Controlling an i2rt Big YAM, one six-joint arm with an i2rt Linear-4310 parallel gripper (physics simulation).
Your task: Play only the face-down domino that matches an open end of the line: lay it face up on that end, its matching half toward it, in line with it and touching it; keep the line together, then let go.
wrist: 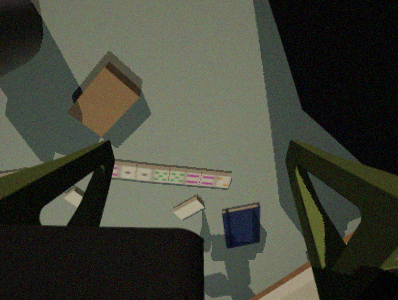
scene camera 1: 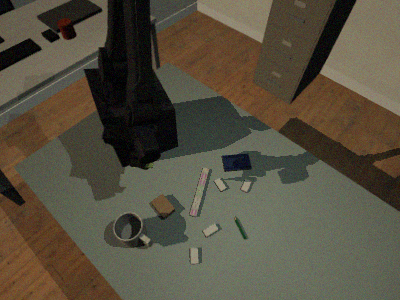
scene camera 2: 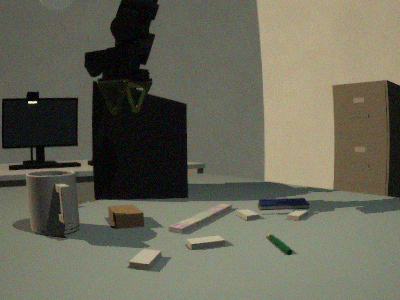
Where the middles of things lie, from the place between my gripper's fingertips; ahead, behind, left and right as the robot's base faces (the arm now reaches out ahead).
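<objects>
Grey mug (scene camera 2: 52, 195): 120 mm ahead of my hand, 180 mm to the right of it, 160 mm below it. Brown block (scene camera 2: 122, 216): 100 mm ahead of my hand, 40 mm to the right of it, 200 mm below it.
</objects>
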